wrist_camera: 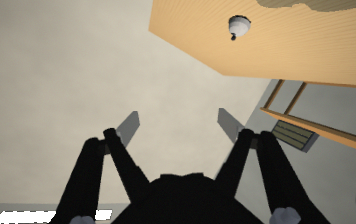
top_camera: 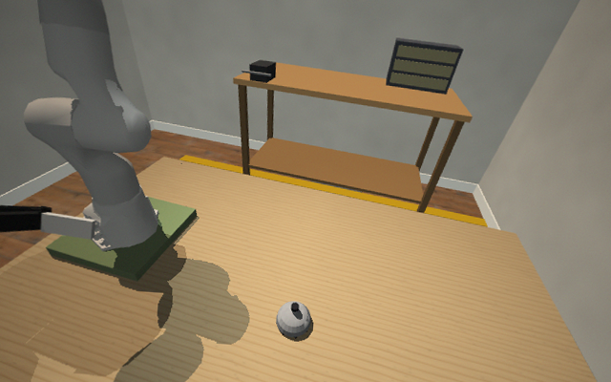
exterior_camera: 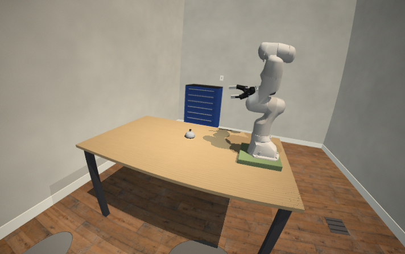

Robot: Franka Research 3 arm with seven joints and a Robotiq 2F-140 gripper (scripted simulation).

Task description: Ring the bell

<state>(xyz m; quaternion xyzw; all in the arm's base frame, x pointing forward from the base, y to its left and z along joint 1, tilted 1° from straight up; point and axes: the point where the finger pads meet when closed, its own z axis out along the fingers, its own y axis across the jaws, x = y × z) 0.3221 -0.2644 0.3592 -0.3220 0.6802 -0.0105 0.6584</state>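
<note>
My gripper is now 230 mm short of the dark button, 250 mm to the right of it and 330 mm above it. Also, from my hand: dome bell: 230 mm ahead, 250 mm to the left, 340 mm below.
</note>
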